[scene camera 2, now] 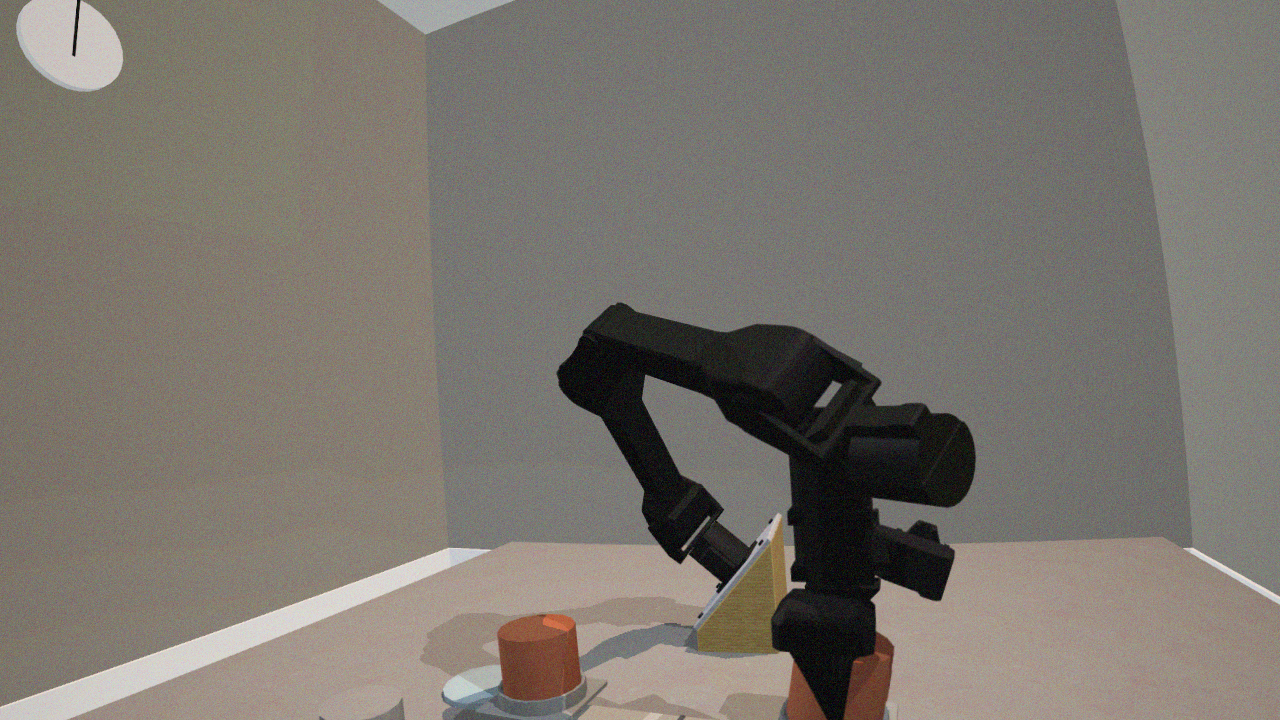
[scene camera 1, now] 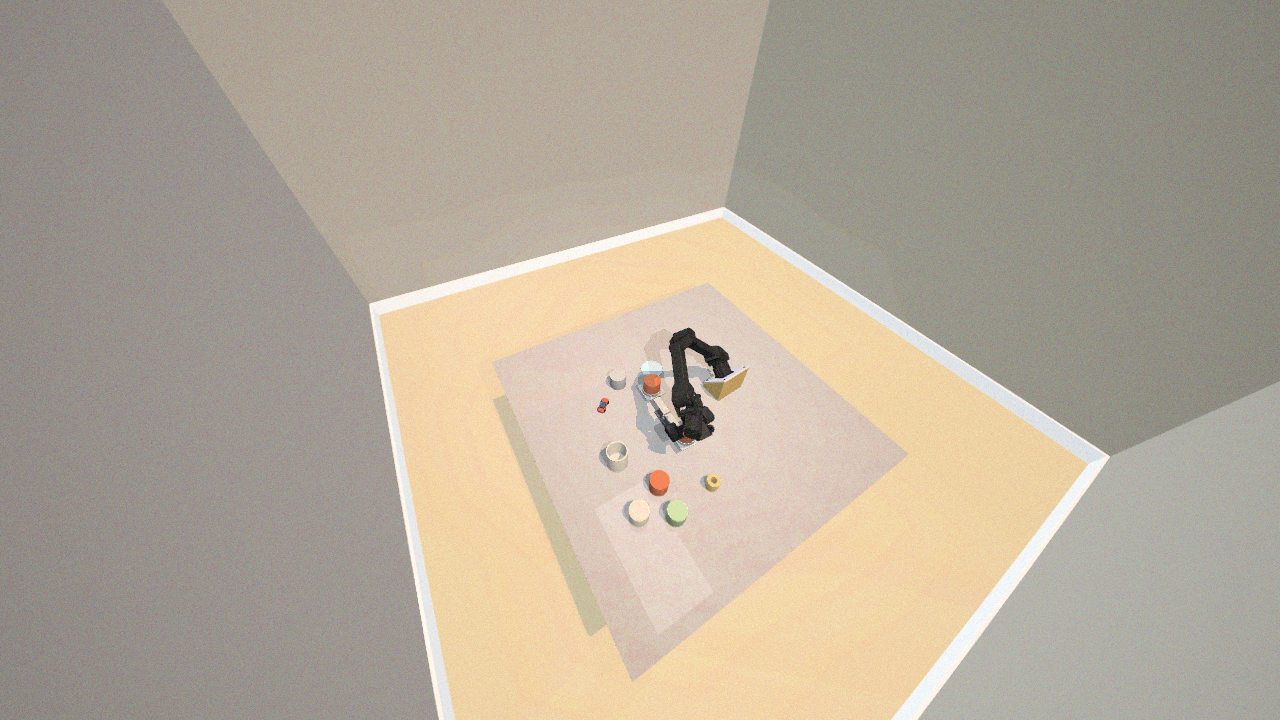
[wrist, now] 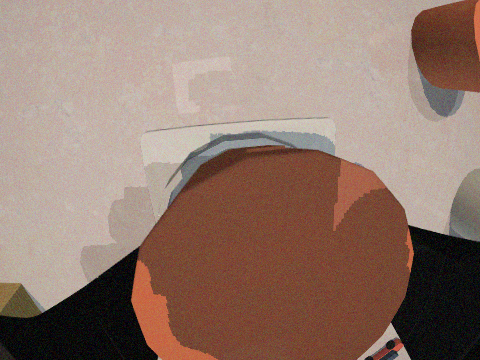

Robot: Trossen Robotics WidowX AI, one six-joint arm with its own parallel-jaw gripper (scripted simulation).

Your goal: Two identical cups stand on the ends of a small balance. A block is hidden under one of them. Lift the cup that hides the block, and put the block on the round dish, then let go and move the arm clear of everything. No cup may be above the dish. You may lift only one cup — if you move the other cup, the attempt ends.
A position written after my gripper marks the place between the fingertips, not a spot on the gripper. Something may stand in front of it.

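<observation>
My gripper (scene camera 2: 840, 695), (wrist: 258, 234) is visible from scene camera 2 and from the wrist view.
</observation>
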